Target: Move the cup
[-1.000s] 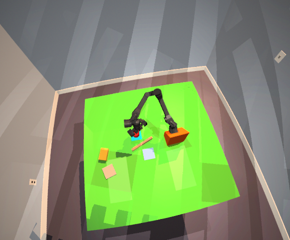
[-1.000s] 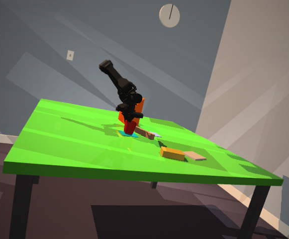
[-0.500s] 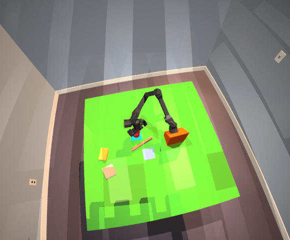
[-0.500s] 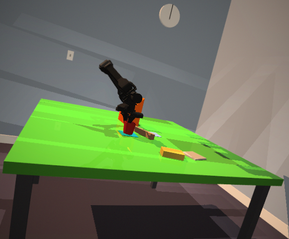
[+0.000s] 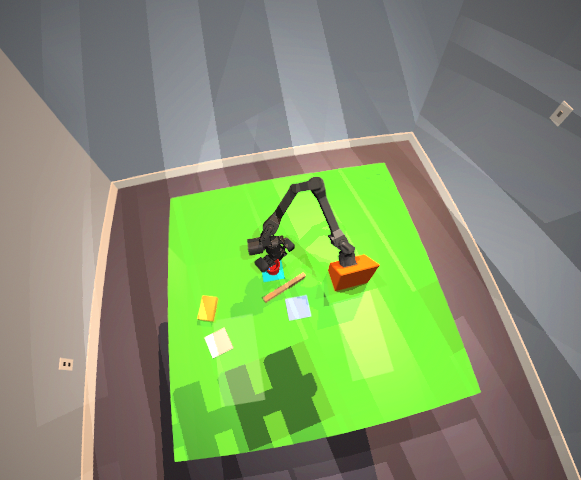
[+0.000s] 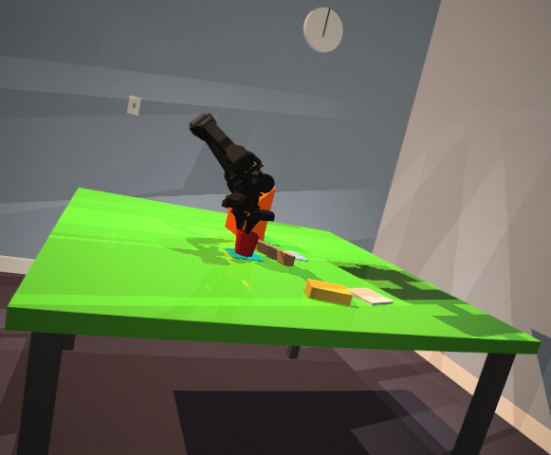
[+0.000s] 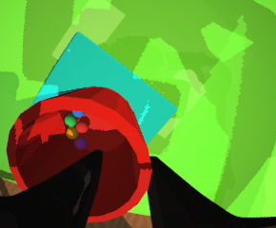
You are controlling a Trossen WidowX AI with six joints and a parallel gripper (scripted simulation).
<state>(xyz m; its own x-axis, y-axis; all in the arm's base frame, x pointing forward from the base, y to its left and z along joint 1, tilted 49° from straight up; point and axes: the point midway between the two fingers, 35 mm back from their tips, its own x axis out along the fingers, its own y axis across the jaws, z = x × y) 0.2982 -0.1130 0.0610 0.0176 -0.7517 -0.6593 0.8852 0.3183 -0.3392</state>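
Right now the cup is 2 cm below my gripper tip, 2 cm ahead of it and 1 cm to the left of it. The rest, counted from my gripper tip: yellow marble: 4 cm below, 3 cm to the left, 3 cm ahead; then purple marble: 4 cm below, 3 cm to the left, 2 cm ahead; then cyan pad: 7 cm below, 3 cm ahead, 1 cm to the left.
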